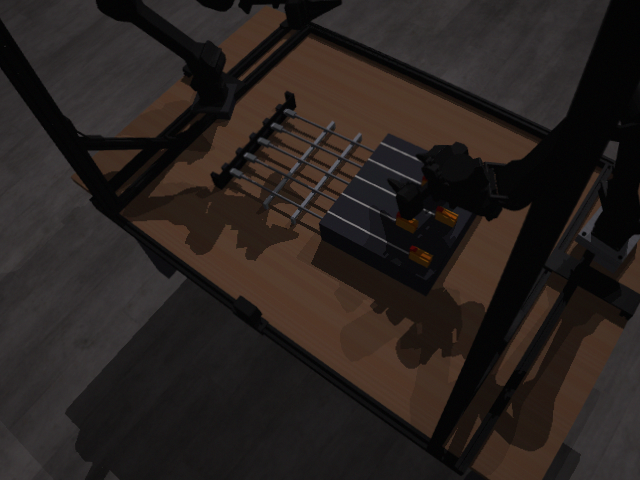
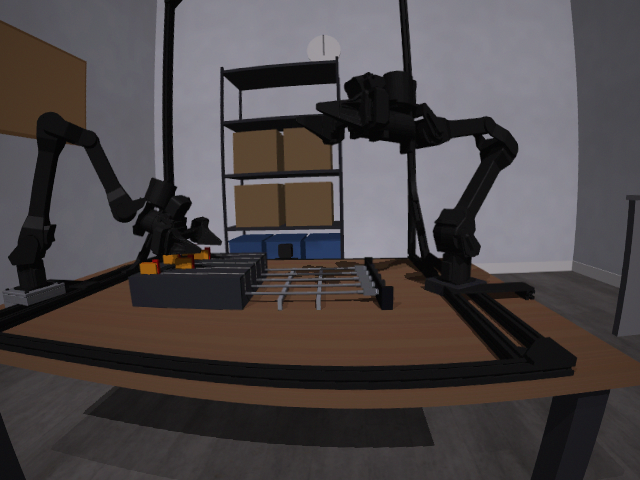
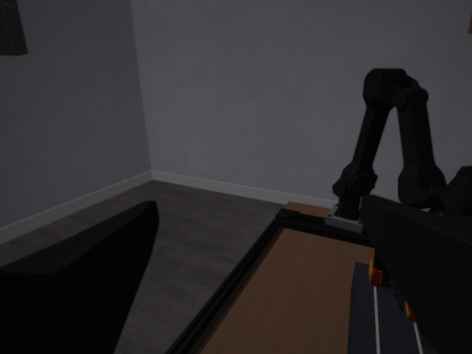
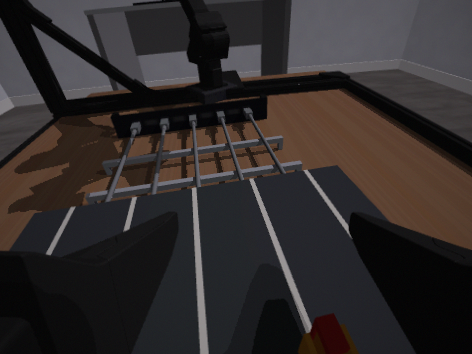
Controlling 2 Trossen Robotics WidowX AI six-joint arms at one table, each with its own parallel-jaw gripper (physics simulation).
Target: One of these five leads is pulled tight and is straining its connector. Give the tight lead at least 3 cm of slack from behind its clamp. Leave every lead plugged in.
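Places are measured from the left arm's base along level axes (x right, y back, z down), in centimetres.
Pixels of known places: left gripper, fingertip midpoint: point(image 2: 305, 113) point(image 3: 259, 208); right gripper, fingertip midpoint: point(image 1: 402, 167) point(image 2: 211, 246) point(image 4: 263, 221); left arm's base, origin of the base link: point(image 1: 213, 96) point(image 2: 456, 279) point(image 4: 211, 85); right arm's base, origin of the base link: point(image 1: 612, 232) point(image 2: 33, 286) point(image 3: 347, 213).
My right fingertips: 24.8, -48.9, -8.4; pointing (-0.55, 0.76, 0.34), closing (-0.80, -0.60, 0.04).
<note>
Ahead of a thing's pixels: the offset from my right fingertips to its middle, as dx, dy, dz. "*": to the spot under its first point. Level surfaces: height alone.
Five grey leads @(* +0.4, +21.2, +8.7) point(image 1: 304, 186) point(image 4: 194, 151) run from a black connector strip point(image 1: 288, 100) point(image 2: 377, 281) point(image 4: 147, 123) over two grey comb bars @(* -7.6, +22.6, +9.4) point(image 1: 304, 159) point(image 4: 175, 153) onto a dark block @(* +8.0, +6.5, +4.6) point(image 1: 366, 210) point(image 2: 190, 290) point(image 4: 227, 228). Orange clamps with red tabs point(image 1: 421, 257) point(image 2: 149, 267) point(image 4: 327, 333) sit at the block's far end. My right gripper point(image 1: 415, 183) point(image 2: 187, 235) point(image 4: 263, 221) is open and empty. It hovers low over the block near the clamps, astride one lead. My left gripper point(image 2: 328, 114) point(image 3: 259, 208) is open and empty, high above the table, far from the leads. I cannot tell which lead is tight.
A black frame rail point(image 1: 247, 310) runs round the wooden table @(dz +11.1) point(image 1: 366, 86). A black gantry post point(image 1: 499, 305) stands at the right. A shelf rack point(image 2: 222, 157) with cardboard boxes point(image 2: 282, 150) and blue bins point(image 2: 285, 245) stands behind the table.
</note>
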